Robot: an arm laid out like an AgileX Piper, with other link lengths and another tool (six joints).
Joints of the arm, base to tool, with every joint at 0 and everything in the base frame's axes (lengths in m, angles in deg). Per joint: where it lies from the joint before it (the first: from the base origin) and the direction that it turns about. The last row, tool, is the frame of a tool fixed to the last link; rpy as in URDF.
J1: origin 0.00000 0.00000 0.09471 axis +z
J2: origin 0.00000 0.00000 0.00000 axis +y
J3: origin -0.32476 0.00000 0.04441 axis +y
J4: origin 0.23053 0.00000 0.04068 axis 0.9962 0 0.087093
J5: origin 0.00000 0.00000 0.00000 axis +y
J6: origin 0.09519 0.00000 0.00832 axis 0.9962 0 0.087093
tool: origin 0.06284 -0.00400 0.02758 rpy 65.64 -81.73 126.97
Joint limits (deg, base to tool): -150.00..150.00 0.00..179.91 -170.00..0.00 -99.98..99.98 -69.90..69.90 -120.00..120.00
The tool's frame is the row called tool.
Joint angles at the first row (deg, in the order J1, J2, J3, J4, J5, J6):
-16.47, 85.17, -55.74, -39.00, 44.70, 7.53
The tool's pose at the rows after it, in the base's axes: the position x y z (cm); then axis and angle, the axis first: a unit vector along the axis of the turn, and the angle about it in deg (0 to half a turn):
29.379, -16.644, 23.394, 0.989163, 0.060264, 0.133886, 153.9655
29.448, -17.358, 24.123, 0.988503, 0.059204, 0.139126, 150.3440
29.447, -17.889, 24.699, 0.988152, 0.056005, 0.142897, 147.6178
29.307, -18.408, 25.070, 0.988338, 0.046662, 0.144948, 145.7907
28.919, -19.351, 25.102, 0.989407, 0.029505, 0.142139, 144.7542
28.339, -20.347, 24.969, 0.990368, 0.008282, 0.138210, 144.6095
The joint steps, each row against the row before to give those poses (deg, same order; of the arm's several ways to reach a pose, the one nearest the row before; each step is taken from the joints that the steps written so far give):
-0.05, 0.00, 0.00, -6.55, -0.04, 4.63
0.01, 0.00, 0.00, -5.21, 0.10, 3.54
0.00, 0.00, 0.00, -3.90, 0.38, 2.85
-0.27, 0.06, 0.00, -2.58, 0.55, 2.39
-1.38, 0.36, 0.00, -1.45, 0.24, 1.65
-1.88, 0.30, 0.00, -0.13, 0.00, 0.81

